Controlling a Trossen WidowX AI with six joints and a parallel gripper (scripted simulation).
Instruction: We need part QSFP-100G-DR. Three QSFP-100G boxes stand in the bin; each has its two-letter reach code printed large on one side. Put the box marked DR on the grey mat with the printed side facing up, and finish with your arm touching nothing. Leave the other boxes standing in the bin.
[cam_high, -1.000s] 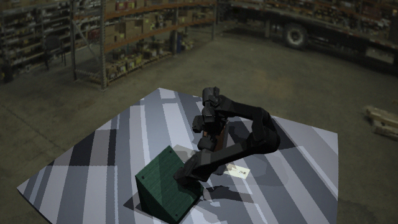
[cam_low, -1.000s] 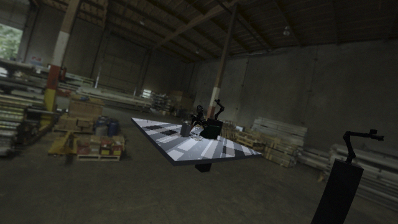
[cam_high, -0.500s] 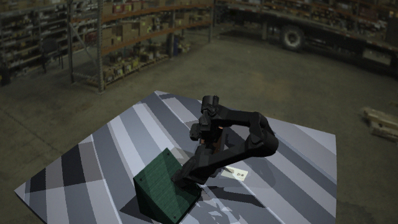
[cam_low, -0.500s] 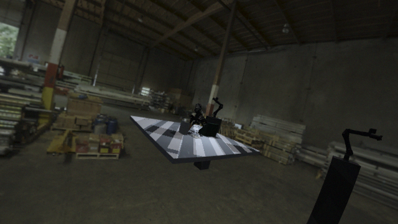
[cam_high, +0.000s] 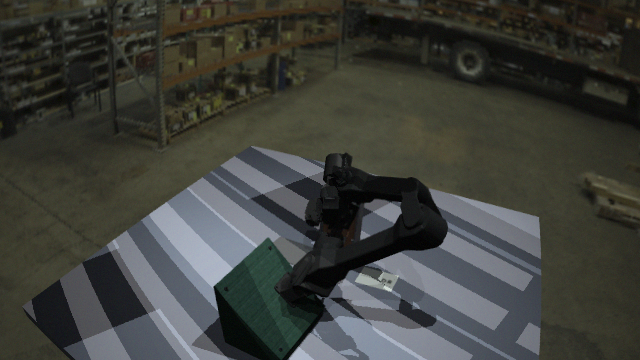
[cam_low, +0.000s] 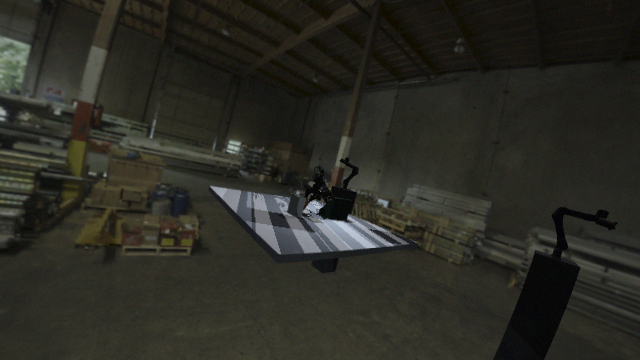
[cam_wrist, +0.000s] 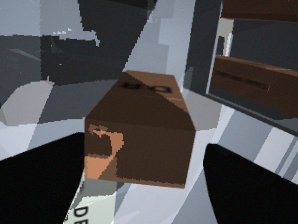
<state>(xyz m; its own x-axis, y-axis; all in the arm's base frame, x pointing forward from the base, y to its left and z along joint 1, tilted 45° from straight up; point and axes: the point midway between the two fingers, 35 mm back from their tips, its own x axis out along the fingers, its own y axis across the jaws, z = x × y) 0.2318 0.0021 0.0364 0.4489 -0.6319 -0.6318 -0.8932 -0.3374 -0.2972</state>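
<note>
Now: gripper tip 14 cm to the right of the grey mat, 11 cm above it and 1 cm short of it. Also, from my gripper tip: white card (11 cm to the right, 11 cm below).
</note>
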